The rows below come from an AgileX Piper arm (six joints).
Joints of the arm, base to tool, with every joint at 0 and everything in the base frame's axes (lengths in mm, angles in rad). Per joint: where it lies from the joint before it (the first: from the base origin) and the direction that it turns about. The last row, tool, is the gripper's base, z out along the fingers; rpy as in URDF.
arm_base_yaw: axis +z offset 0 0 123
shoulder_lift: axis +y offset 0 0 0
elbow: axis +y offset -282.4 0 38.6
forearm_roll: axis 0.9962 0 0.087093 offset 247.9 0 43.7
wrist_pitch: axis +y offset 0 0 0
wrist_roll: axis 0.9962 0 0.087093 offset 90.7 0 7.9
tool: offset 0 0 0 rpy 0 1.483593 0
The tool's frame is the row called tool.
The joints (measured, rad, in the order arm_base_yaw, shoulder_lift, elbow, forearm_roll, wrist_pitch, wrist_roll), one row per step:
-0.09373 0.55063 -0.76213 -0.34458 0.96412 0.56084
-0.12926 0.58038 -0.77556 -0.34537 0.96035 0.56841
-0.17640 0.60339 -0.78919 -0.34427 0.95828 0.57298
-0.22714 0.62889 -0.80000 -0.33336 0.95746 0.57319
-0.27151 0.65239 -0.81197 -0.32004 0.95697 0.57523
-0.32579 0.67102 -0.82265 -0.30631 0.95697 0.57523
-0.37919 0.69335 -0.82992 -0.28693 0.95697 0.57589
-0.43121 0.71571 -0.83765 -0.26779 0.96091 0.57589
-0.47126 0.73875 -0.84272 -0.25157 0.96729 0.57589
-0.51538 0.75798 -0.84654 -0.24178 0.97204 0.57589
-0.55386 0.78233 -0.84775 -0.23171 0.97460 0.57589
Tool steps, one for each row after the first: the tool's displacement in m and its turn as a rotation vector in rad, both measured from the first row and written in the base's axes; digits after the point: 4 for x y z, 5 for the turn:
0.0051 -0.0036 0.0018 0.00586 0.01008 -0.03889
0.0080 -0.0084 0.0039 0.01124 0.01547 -0.08772
0.0114 -0.0133 0.0046 0.02428 0.02724 -0.13542
0.0145 -0.0178 0.0055 0.04094 0.03450 -0.17740
0.0158 -0.0232 0.0065 0.05657 0.03848 -0.22819
0.0179 -0.0289 0.0058 0.07995 0.04706 -0.27732
0.0194 -0.0347 0.0050 0.10439 0.05799 -0.32609
0.0215 -0.0399 0.0030 0.12814 0.07467 -0.36459
0.0220 -0.0457 0.0013 0.14552 0.08812 -0.40824
0.0238 -0.0518 -0.0018 0.16529 0.10665 -0.44600

